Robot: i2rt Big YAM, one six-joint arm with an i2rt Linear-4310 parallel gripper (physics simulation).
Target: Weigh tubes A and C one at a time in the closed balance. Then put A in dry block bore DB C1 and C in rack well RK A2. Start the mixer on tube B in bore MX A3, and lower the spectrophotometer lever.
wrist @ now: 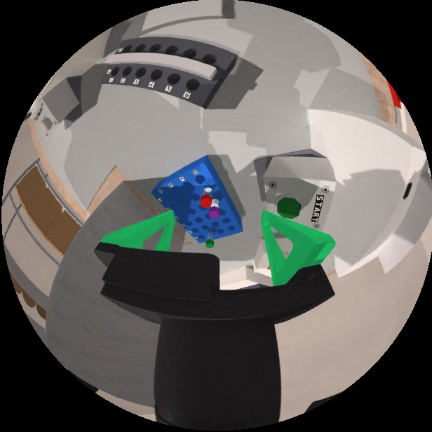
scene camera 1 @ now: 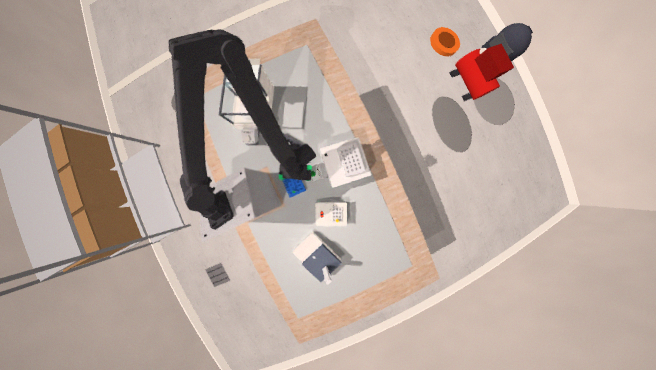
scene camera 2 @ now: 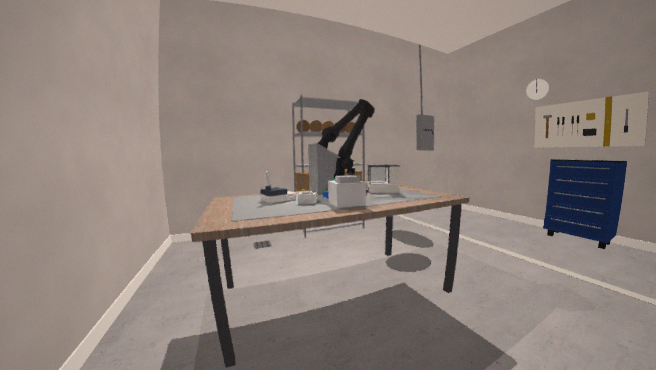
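Seen in the pictures: arm's base, origin of the base link: (scene camera 1: 219, 210) (scene camera 2: 320, 149).
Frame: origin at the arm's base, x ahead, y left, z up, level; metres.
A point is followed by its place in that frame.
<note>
My gripper (scene camera 1: 296, 174) @(x 0.268, y -0.021, z -0.284 m) (wrist: 217, 214) is open and empty, above the blue rack (scene camera 1: 294, 187) @(x 0.221, y -0.059, z -0.320 m) (wrist: 175, 200). In the wrist view, a red-capped tube (wrist: 205, 201), a purple-capped tube (wrist: 214, 213) and a green-capped tube (wrist: 209, 243) stand in the rack; their letters are not readable. A panel marked START has a green button (wrist: 289, 207), beside the white box with a grid of holes (scene camera 1: 345, 162) @(x 0.477, y -0.103, z -0.181 m) (scene camera 2: 347, 194) @(x 0.564, y -0.151, z -0.278 m). The glass-sided balance (scene camera 1: 240, 102) @(x 0.232, y 0.450, z -0.275 m) (scene camera 2: 384, 187) @(x 0.349, y 0.365, z -0.306 m) is partly behind the arm. The spectrophotometer (scene camera 1: 317, 257) @(x 0.127, y -0.401, z -0.270 m) (scene camera 2: 274, 194) @(x 0.198, y -0.461, z -0.296 m) has a navy top and a raised white lever (scene camera 1: 326, 275) @(x 0.131, y -0.470, z -0.191 m) (scene camera 2: 268, 179) @(x 0.139, y -0.478, z -0.202 m).
A dark two-row block (wrist: 150, 74) numbered 1 to 6 has a pale bar along it. A small white unit (scene camera 1: 331, 213) @(x 0.302, y -0.263, z -0.288 m) (scene camera 2: 306, 198) @(x 0.358, y -0.310, z -0.314 m) with red and yellow spots stands between the rack and spectrophotometer. A tall grey panel (scene camera 1: 262, 195) @(x 0.122, y -0.028, z -0.125 m) (scene camera 2: 322, 167) @(x 0.117, y -0.054, z -0.142 m) rises beside the rack.
</note>
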